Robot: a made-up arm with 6 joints. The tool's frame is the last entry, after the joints.
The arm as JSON. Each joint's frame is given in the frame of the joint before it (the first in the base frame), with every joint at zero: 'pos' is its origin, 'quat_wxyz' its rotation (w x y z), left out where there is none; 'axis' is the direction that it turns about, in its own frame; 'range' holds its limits. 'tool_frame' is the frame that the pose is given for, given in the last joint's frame.
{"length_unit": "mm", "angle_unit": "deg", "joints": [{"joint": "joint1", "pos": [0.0, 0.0, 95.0], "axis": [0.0, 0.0, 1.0], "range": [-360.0, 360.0]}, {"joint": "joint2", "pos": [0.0, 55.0, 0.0], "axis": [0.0, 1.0, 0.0], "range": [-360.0, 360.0]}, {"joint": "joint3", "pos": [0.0, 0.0, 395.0], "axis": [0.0, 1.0, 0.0], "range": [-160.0, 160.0]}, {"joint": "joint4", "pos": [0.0, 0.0, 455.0], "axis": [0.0, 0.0, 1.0], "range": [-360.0, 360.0]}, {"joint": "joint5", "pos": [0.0, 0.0, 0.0], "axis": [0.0, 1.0, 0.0], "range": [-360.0, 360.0]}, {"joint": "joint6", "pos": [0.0, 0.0, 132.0], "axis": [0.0, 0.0, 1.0], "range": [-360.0, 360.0]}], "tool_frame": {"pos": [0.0, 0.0, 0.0]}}
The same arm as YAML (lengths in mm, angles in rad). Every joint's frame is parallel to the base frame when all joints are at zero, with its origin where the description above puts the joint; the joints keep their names.
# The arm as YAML. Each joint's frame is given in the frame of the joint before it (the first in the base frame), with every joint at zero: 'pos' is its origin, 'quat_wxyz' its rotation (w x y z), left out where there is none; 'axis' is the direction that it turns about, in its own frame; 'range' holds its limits. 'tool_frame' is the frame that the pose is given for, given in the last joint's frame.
length_unit: mm
angle_unit: rad
joints:
  - joint: joint1
    pos: [0.0, 0.0, 95.0]
    axis: "+z"
    range: [-6.2832, 6.2832]
  - joint: joint2
    pos: [0.0, 55.0, 0.0]
    axis: "+y"
    range: [-6.2832, 6.2832]
  - joint: joint3
    pos: [0.0, 0.0, 395.0]
    axis: "+y"
    range: [-2.7925, 2.7925]
  - joint: joint4
    pos: [0.0, 0.0, 455.0]
    axis: "+z"
    range: [-6.2832, 6.2832]
  - joint: joint5
    pos: [0.0, 0.0, 0.0]
    axis: "+y"
    range: [-6.2832, 6.2832]
  - joint: joint6
    pos: [0.0, 0.0, 132.0]
    axis: "+z"
    range: [-6.2832, 6.2832]
tool_frame:
  pos: [0.0, 0.0, 0.0]

